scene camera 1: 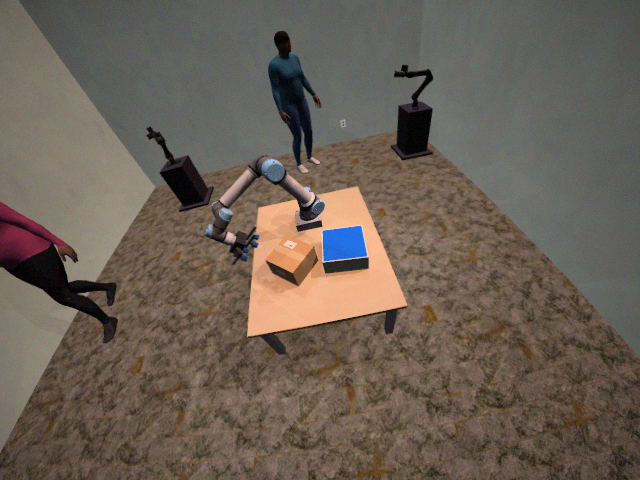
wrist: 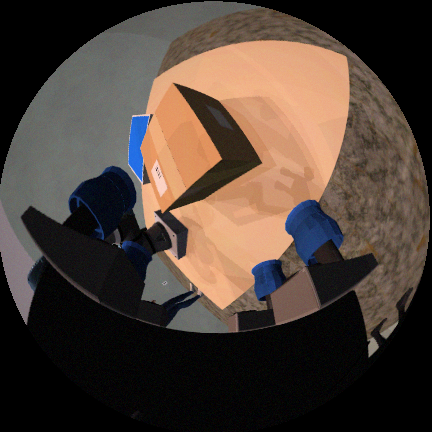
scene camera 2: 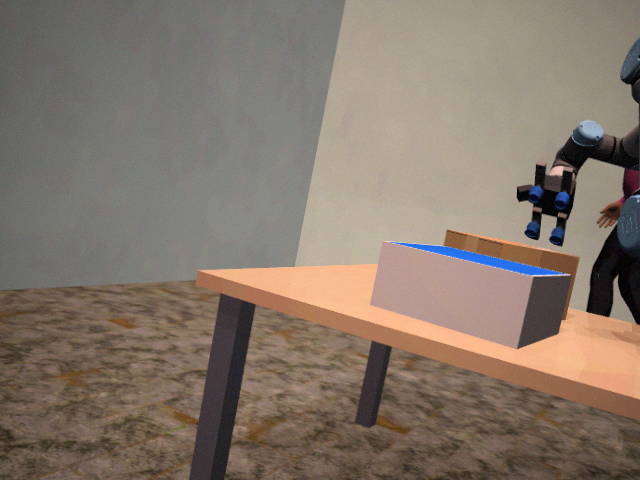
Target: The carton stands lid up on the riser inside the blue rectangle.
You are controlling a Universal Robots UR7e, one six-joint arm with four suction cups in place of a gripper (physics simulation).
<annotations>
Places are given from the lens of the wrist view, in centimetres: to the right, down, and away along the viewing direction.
my suction head (wrist: 108, 195): -5, -1, 5
brown cardboard carton (wrist: 192, 146): -3, -11, 17
The marked spots on the brown cardboard carton and my suction head are 16 cm apart.
</annotations>
